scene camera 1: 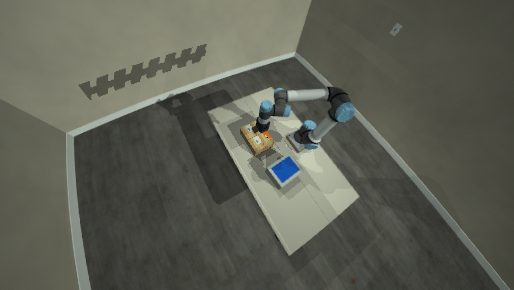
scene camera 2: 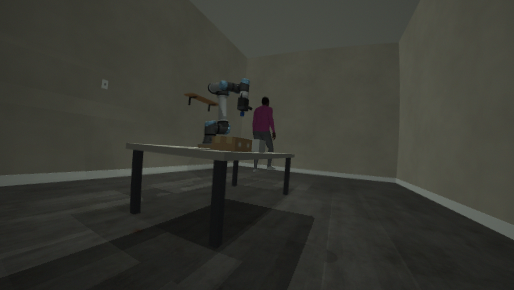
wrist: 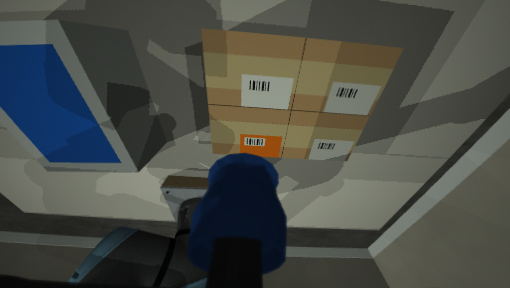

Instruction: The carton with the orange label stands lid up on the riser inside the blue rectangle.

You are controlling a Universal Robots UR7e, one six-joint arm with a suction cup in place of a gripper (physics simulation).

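Seen in the pictures: end effector, tool point: (scene camera 2: 242, 116) (wrist: 243, 182); arm's base, origin of the base link: (scene camera 1: 300, 137) (scene camera 2: 210, 144).
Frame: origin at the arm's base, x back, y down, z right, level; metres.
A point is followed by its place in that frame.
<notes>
The carton with the orange label (scene camera 1: 267, 135) {x -0.330, y -0.058, z 0.116 m} (wrist: 261, 146) {x -0.334, y -0.060, z 0.124 m} lies label up in a two-by-two block of brown cartons. It is the block's corner nearest the riser and the arm's base. A pale grey riser (scene camera 1: 270, 171) {x -0.461, y -0.076, z -0.206 m} (scene camera 2: 258, 145) {x -0.467, y -0.020, z -0.166 m} (wrist: 91, 97) {x -0.380, y -0.078, z -0.158 m} stands beside the block, apart from it. A blue rectangle (scene camera 1: 285, 169) {x -0.336, y -0.078, z -0.241 m} (wrist: 40, 105) {x -0.350, y -0.078, z -0.246 m} covers most of its top. My gripper (scene camera 2: 242, 114) (wrist: 243, 162) is a blue suction cup pointing down, open, with no carton on it. It hangs well above the cartons. In the wrist view it overlaps the lower edge of the orange-label carton.
Three cartons with white labels (wrist: 267, 92) {x -0.438, y -0.060, z 0.109 m} (wrist: 352, 97) {x -0.460, y -0.061, z 0.249 m} (wrist: 330, 150) {x -0.354, y -0.060, z 0.263 m} adjoin the orange-label carton. All stand on a pale table (scene camera 1: 290, 225) {x -0.474, y 0.042, z -0.657 m} (scene camera 2: 175, 149) {x -0.447, y 0.052, z 0.704 m}. The arm's base (scene camera 1: 302, 137) {x -0.035, y -0.079, z -0.033 m} is beside the block. A person in magenta (scene camera 2: 263, 120) stands beyond the table. A shelf (scene camera 2: 201, 99) is on the wall.
</notes>
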